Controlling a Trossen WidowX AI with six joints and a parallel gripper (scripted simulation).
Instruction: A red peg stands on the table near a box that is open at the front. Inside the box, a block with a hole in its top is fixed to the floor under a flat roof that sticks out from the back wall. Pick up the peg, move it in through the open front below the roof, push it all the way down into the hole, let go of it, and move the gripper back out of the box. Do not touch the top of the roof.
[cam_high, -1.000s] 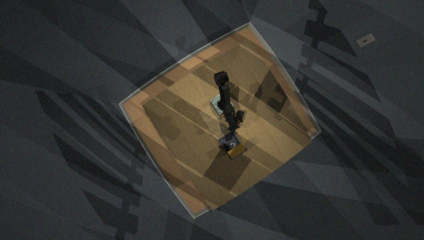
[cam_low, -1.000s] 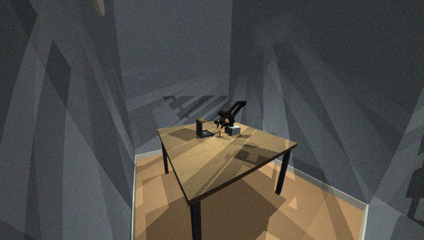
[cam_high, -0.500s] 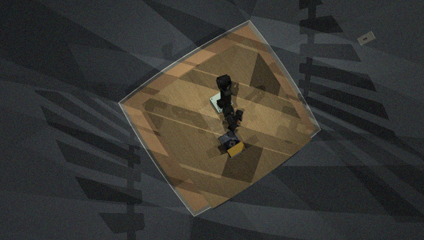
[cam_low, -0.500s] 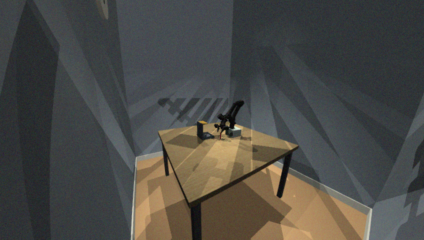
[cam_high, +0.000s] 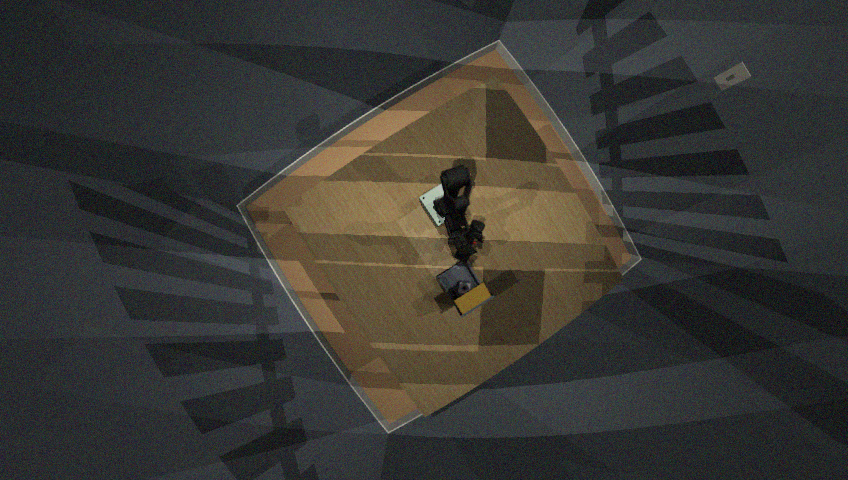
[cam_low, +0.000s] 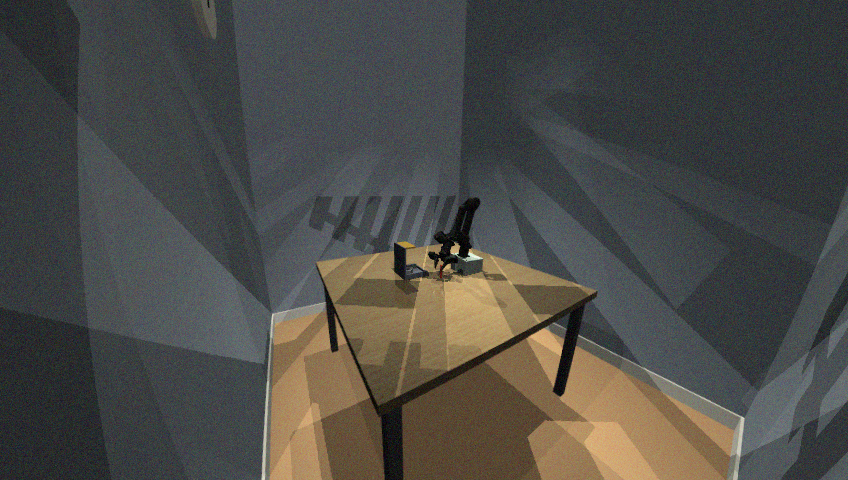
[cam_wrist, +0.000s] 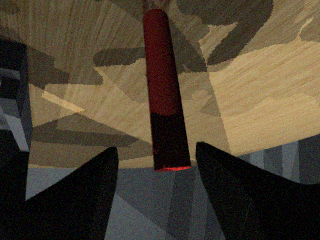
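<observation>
Now: gripper tip 3 cm past the red peg, 1 cm to the left of it and 3 cm above it. The rest, counted from my gripper tip: yellow roof (12 cm ahead, 18 cm to the right, 13 cm above).
</observation>
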